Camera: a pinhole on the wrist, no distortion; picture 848 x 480 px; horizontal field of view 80.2 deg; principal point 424.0 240.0 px. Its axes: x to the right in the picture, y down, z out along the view. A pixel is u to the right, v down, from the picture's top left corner.
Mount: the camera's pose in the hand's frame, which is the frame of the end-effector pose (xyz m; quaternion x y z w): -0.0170 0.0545 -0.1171 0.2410 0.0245 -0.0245 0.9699
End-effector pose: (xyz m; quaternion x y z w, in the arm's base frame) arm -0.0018 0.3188 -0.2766 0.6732 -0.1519 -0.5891 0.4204
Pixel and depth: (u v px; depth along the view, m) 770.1 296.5 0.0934
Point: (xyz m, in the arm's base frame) 0.0475 0.2855 -0.2990
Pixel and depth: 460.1 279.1 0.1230
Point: 0.0030 0.3199 -0.2710
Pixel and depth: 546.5 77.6 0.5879
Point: -0.3618 0.3423 -0.6454
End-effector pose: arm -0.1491 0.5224 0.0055 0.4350 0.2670 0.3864 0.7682
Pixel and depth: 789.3 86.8 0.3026
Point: 0.1007 0.5933 -0.1191
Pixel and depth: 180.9 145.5 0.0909
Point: -0.2128 0.4930 -0.0118
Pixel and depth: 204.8 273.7 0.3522
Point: -0.0462 0.2675 0.0457
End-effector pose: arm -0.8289 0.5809 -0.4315 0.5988 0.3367 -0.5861 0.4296
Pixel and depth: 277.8 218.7 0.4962
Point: -1.1468 0.3822 -0.2935
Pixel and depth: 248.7 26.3 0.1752
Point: -0.9207 0.6194 -0.3667
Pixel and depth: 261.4 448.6 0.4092
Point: -0.9607 0.2856 -0.2878
